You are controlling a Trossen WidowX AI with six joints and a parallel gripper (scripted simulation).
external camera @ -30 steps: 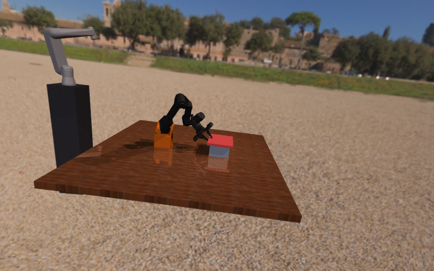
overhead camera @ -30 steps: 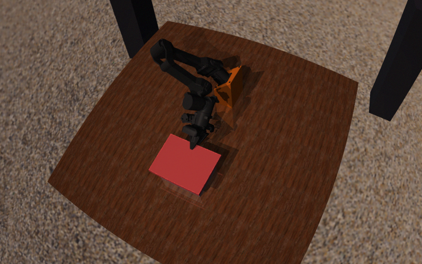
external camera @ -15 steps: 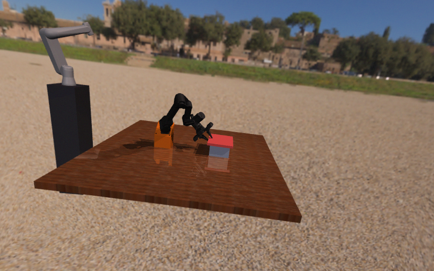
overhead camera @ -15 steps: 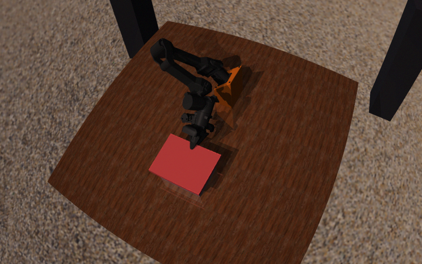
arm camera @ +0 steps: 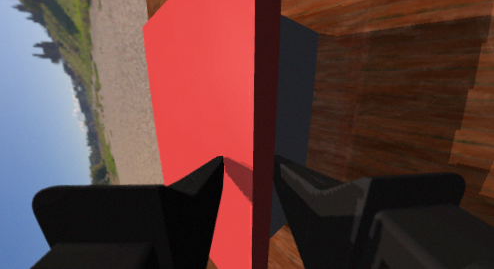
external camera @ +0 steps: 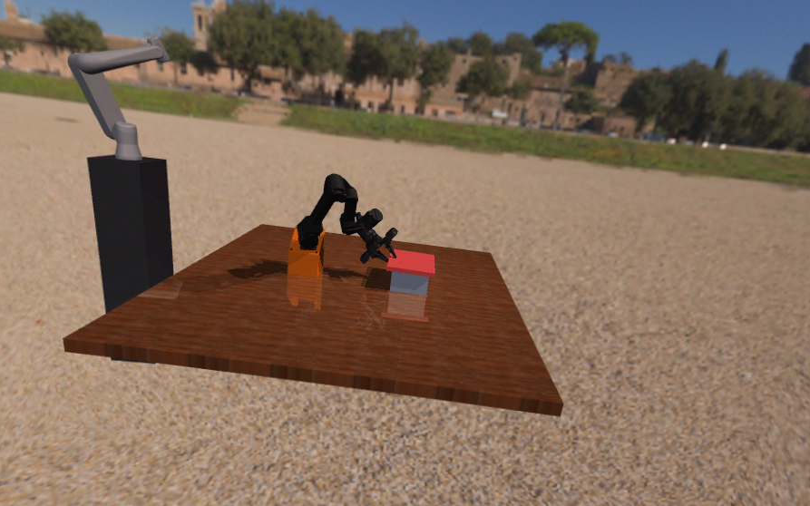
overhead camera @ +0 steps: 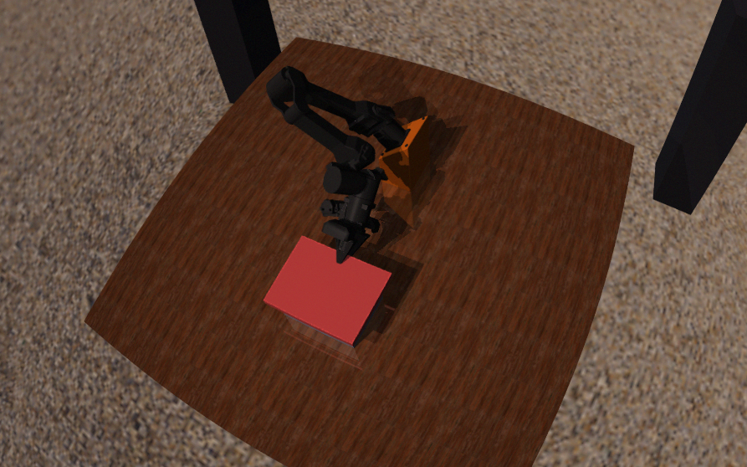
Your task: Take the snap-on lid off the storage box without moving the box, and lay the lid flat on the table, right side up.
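Right now my gripper tip is 80 mm short of the red lid. Also, from my gripper tip: storage box (80 mm ahead, 40 mm below).
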